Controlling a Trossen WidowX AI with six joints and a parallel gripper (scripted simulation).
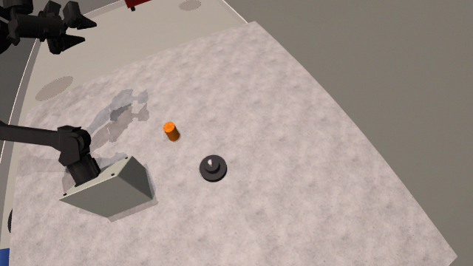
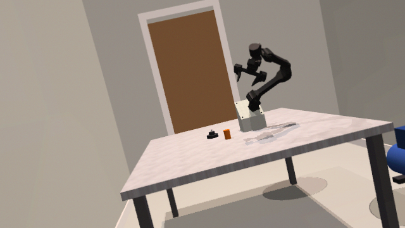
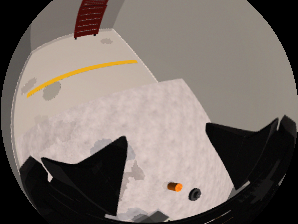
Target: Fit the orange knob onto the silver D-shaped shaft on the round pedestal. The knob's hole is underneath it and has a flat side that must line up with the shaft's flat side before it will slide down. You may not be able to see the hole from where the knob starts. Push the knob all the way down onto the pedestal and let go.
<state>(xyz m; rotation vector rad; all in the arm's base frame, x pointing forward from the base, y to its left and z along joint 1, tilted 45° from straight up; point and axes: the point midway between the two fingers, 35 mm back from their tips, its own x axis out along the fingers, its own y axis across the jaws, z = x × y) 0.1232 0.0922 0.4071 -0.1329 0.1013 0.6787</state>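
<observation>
My gripper tip is 29 cm above the orange knob, 27 cm to the left of it and 8 cm short of it. From my gripper tip the other things lie so: black round pedestal 46 cm to the right, 30 cm below, 14 cm ahead.
</observation>
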